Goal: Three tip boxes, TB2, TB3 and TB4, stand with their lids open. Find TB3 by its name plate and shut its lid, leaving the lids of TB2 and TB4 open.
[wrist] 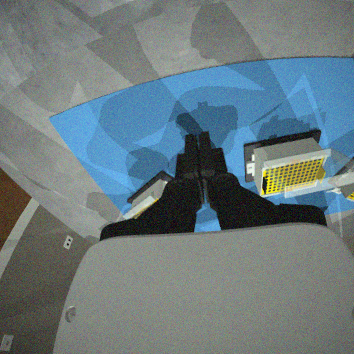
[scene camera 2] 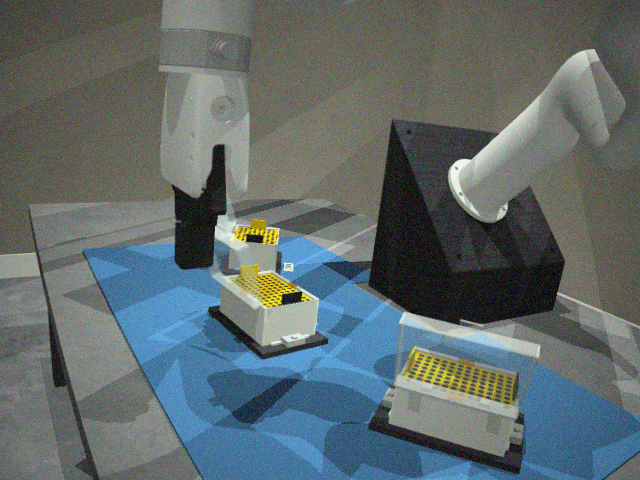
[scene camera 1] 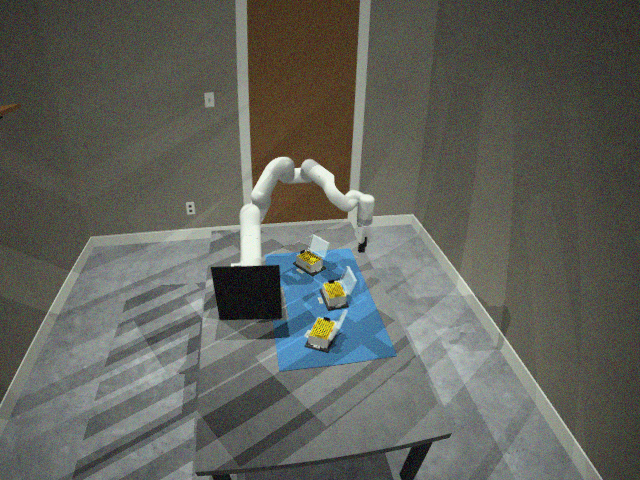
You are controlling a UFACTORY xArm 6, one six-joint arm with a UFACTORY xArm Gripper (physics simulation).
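Places are measured from the arm's base along level axes (x back, y left, z down), in centimetres.
Where they show: gripper, fingertip midpoint: (wrist: 200, 149) (scene camera 2: 193, 265) (scene camera 1: 361, 251); arm's base, link origin: (scene camera 2: 476, 191) (scene camera 1: 251, 271).
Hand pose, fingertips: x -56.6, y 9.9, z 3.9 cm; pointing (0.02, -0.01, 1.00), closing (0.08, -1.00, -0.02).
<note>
Things, the pixels of their top centre, and the offset from my fingertips. "pt": a spot on its surface instead. Level surfaces: height alone.
- back box, top centre: (scene camera 2: 464, 367) (wrist: 159, 219) (scene camera 1: 307, 257) dz +9.4, dx +24.2, dy +14.6 cm
- front box, surface spot: (scene camera 2: 250, 255) pt dz +2.6, dx +11.0, dy -8.1 cm
- blue mat, surface height: dz +16.0 cm
- grey table, surface height: dz +16.3 cm
- small white plate, surface spot: (scene camera 2: 288, 267) pt dz +15.8, dx +35.9, dy -34.4 cm
Three white tip boxes with yellow racks stand with clear lids open: a back box (scene camera 1: 310, 262) (scene camera 2: 449, 419), a middle box (scene camera 1: 334, 295) (scene camera 2: 289, 322) (wrist: 292, 173) and a front box (scene camera 1: 321, 334) (scene camera 2: 252, 255), as scene camera 1 sees them. The name plates are too small to read, so I cannot tell which is TB3. My gripper (scene camera 1: 362, 249) (scene camera 2: 194, 265) (wrist: 200, 149) is shut and empty, fingers pointing down, off the lid side of the boxes. In scene camera 2 it hangs left of the middle box's raised lid; contact cannot be told.
The boxes stand on a blue mat (scene camera 1: 297, 356) (scene camera 2: 155, 330) (wrist: 150, 95) on the grey table (scene camera 1: 361, 408). The black angled arm base (scene camera 2: 413, 248) (scene camera 1: 247, 293) stands on the side away from the lids. A small white plate (scene camera 2: 288, 267) lies near the middle and front boxes.
</note>
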